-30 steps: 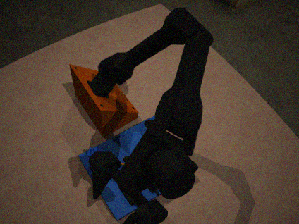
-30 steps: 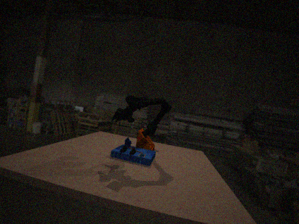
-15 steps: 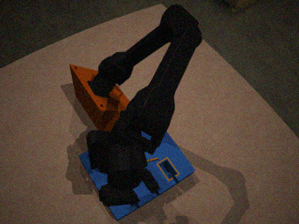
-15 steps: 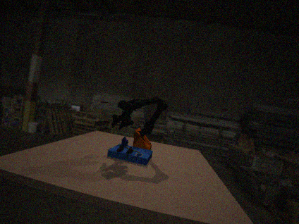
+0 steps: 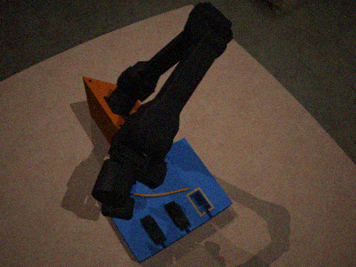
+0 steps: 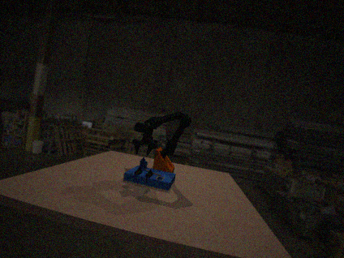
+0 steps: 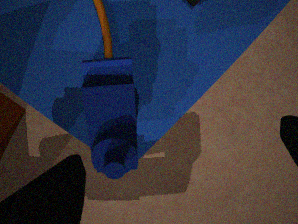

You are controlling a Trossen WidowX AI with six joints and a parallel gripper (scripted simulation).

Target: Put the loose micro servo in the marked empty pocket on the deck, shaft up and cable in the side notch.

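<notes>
Right now the blue robot deck is 1 cm behind my gripper tip, 10 cm to the left of it and 13 cm below it.
</notes>
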